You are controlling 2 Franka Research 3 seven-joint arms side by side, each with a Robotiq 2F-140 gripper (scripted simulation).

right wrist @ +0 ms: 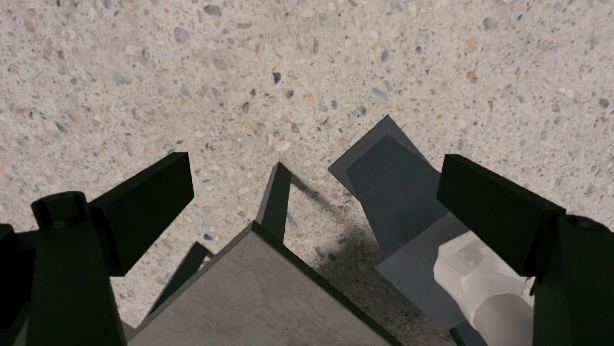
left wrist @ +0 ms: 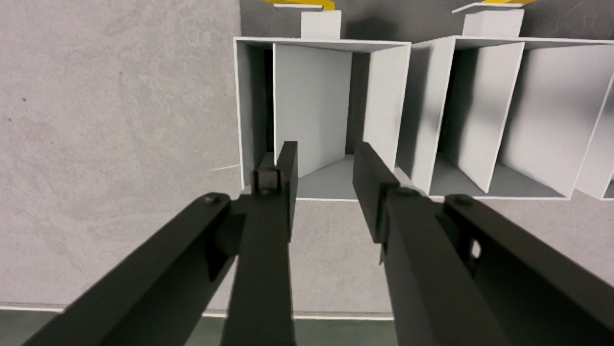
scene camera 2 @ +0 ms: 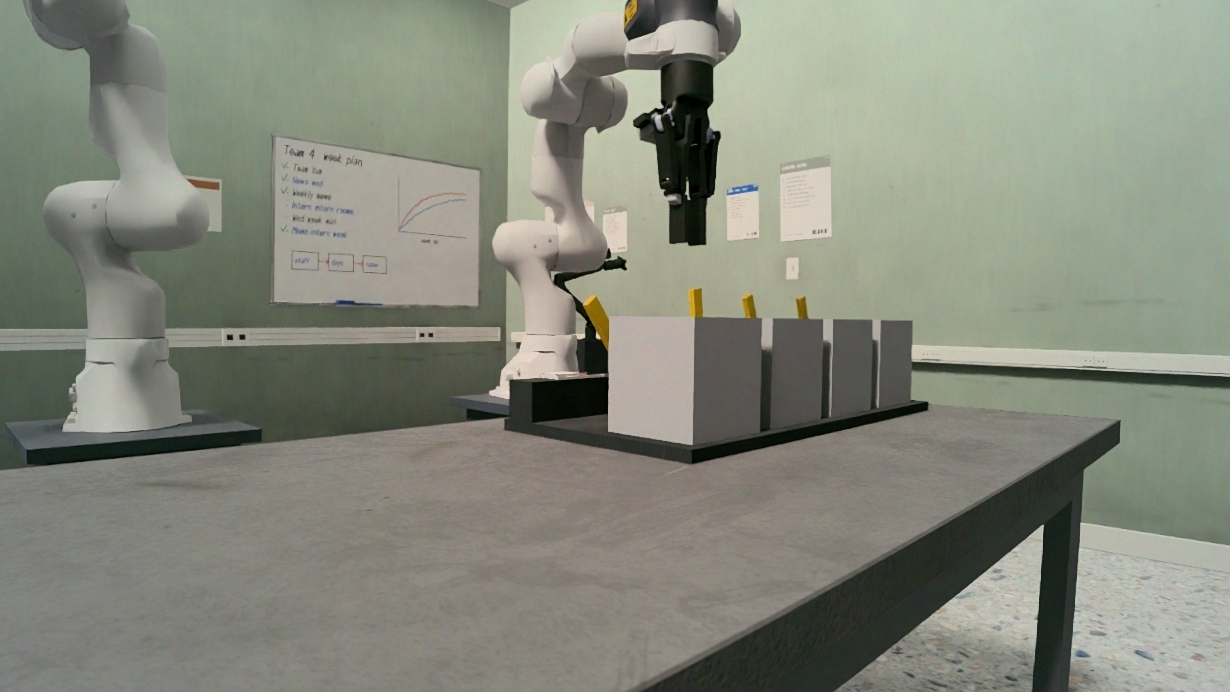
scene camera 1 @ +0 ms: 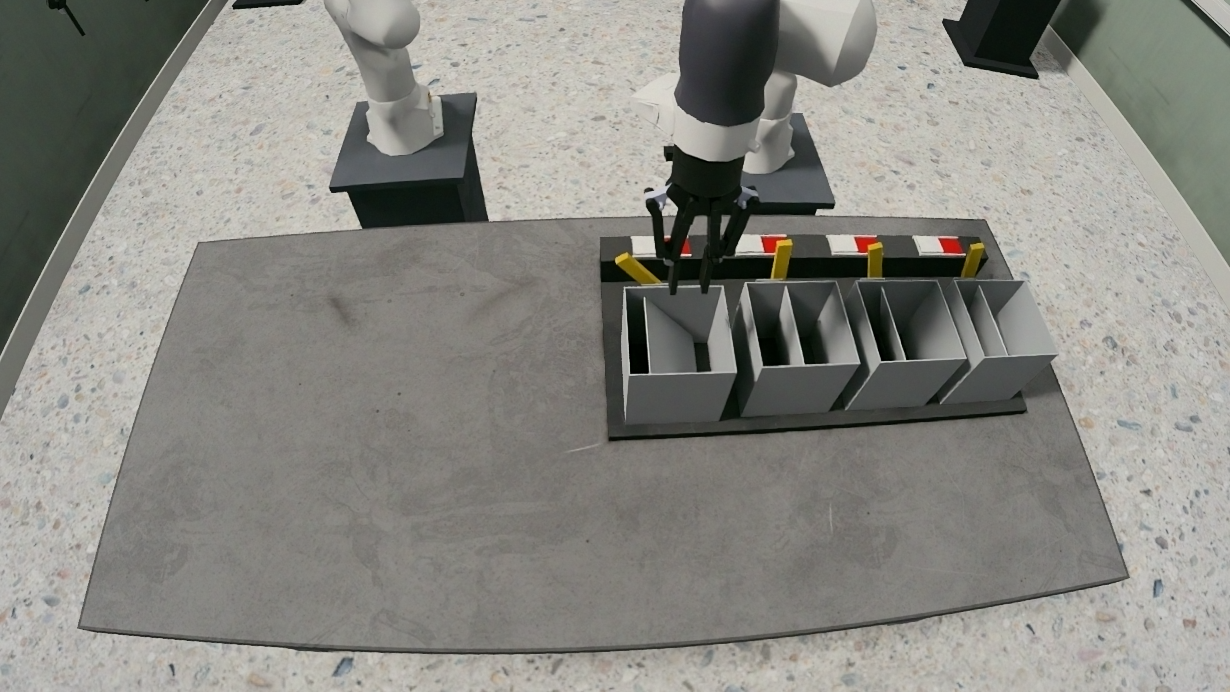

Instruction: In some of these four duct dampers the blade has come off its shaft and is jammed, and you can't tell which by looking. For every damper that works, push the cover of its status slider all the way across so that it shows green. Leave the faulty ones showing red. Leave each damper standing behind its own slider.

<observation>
In view: my left gripper [scene camera 2: 687, 244], my right gripper [right wrist: 316, 175], a damper [scene camera 2: 691, 380], a damper [scene camera 2: 892, 339], a damper [scene camera 1: 793, 388] and a damper [scene camera 1: 920, 314].
My left gripper is seen too in the left wrist view [left wrist: 325, 162] and in scene camera 1 [scene camera 1: 687, 286].
</observation>
